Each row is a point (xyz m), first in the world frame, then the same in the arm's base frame.
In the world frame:
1: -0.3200 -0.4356 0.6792
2: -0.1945 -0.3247 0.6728
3: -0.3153 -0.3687 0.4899
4: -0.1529 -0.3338 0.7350
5: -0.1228 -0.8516 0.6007
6: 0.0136 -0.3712 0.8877
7: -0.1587 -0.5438 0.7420
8: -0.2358 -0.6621 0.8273
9: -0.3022 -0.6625 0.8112
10: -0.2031 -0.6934 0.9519
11: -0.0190 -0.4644 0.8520
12: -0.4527 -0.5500 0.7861
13: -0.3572 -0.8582 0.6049
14: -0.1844 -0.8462 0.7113
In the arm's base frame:
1: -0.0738 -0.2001 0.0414
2: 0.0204 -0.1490 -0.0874
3: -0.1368 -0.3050 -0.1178
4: 0.0791 -0.1111 -0.0591
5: 0.1698 -0.5421 0.2459
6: 0.2864 -0.0342 0.0006
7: 0.1166 -0.2365 0.1054
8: 0.0919 -0.2364 0.2685
9: 0.0251 -0.2420 0.2816
10: 0.1645 -0.1632 0.3519
11: 0.2637 -0.1167 0.0615
12: -0.1452 -0.1750 0.2322
13: -0.0475 -0.5181 0.3308
14: 0.1427 -0.4467 0.3248

